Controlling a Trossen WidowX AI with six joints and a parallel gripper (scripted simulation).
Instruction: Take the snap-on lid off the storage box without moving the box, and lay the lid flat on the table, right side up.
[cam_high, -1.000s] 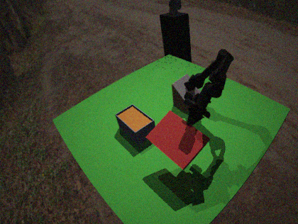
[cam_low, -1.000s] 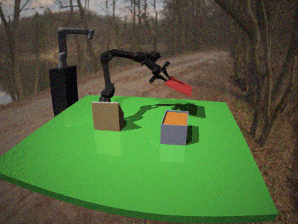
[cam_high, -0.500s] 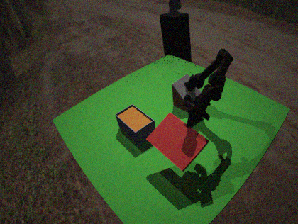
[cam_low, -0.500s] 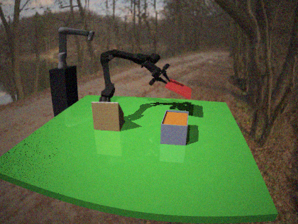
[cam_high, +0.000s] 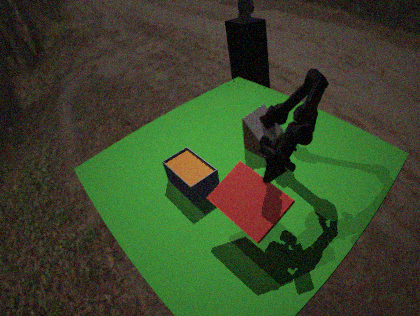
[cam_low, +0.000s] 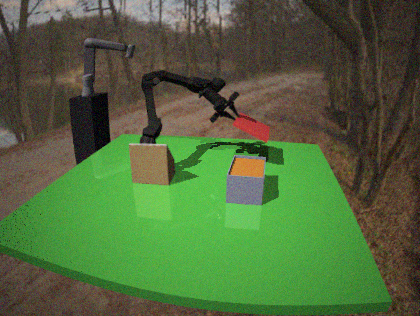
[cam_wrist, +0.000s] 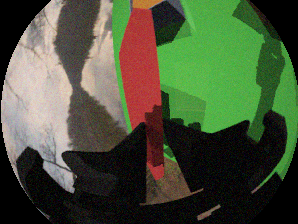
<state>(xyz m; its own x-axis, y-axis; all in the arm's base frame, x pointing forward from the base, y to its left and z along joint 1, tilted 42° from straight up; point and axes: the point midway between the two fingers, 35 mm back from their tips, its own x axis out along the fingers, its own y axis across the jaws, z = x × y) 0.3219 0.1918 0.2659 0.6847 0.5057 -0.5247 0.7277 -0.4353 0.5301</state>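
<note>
Right now the red lid is 70 mm ahead of my gripper tip and 30 mm below it. Also, from my gripper tip: dark storage box (350 mm to the right, 150 mm below, 90 mm ahead).
</note>
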